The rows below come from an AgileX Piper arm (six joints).
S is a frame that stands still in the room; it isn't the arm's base.
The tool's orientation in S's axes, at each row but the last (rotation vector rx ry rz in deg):
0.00, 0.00, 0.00
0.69, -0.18, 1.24
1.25, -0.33, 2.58
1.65, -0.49, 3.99
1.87, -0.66, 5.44
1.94, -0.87, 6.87
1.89, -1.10, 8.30
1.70, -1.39, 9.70
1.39, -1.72, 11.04
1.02, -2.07, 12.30
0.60, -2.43, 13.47
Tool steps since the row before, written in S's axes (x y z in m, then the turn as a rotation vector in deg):
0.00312, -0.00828, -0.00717, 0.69, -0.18, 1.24
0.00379, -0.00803, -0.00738, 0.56, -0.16, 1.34
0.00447, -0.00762, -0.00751, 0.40, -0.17, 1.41
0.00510, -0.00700, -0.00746, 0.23, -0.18, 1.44
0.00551, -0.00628, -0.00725, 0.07, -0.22, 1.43
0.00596, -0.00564, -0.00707, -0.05, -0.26, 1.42
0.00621, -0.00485, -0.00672, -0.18, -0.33, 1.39
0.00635, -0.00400, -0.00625, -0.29, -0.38, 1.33
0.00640, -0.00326, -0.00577, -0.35, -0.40, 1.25
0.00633, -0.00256, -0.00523, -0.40, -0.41, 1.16
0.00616, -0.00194, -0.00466, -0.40, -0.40, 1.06
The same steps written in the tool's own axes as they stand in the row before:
0.00312, -0.00828, -0.00717, 0.69, -0.18, 1.24
0.00359, -0.00820, -0.00729, 0.56, -0.16, 1.34
0.00408, -0.00797, -0.00736, 0.40, -0.16, 1.41
0.00453, -0.00755, -0.00729, 0.23, -0.15, 1.44
0.00480, -0.00700, -0.00709, 0.07, -0.18, 1.44
0.00512, -0.00654, -0.00695, -0.06, -0.21, 1.43
0.00530, -0.00591, -0.00665, -0.20, -0.26, 1.40
0.00542, -0.00518, -0.00626, -0.31, -0.29, 1.35
0.00547, -0.00455, -0.00585, -0.38, -0.30, 1.27
0.00544, -0.00392, -0.00539, -0.43, -0.30, 1.18
0.00533, -0.00335, -0.00488, -0.44, -0.29, 1.08

